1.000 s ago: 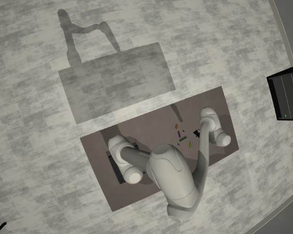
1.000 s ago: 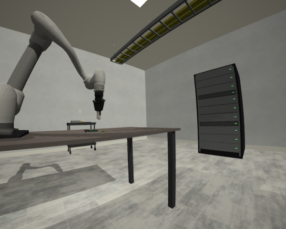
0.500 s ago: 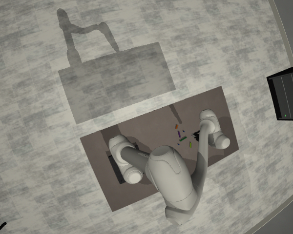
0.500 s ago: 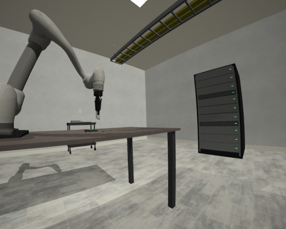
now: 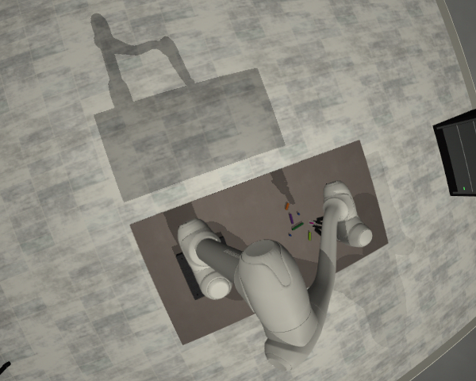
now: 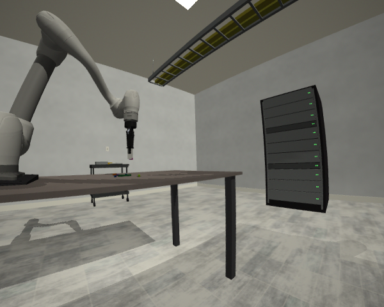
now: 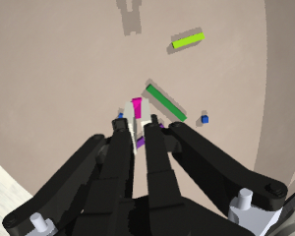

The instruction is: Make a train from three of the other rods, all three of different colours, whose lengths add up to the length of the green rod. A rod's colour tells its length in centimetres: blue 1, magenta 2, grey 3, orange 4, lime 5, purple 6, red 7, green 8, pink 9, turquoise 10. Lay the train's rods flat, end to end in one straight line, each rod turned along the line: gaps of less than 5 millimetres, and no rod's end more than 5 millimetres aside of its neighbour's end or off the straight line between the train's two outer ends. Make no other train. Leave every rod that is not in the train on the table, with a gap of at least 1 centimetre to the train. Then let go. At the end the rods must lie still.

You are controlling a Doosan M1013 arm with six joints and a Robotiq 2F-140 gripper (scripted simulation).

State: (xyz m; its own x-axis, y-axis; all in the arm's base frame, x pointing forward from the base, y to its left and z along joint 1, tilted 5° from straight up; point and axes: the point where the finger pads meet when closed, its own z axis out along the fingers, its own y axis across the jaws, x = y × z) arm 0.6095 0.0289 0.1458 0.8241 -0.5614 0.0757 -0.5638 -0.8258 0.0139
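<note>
Right now my hand is 13 cm above the green rod, 4 cm past it and 2 cm to the left of it. Also, from my hand: magenta rod: 3 cm below; lime rod: 13 cm below, 11 cm to the right, 1 cm ahead; purple rod: 13 cm below, 6 cm behind, 4 cm to the left.
</note>
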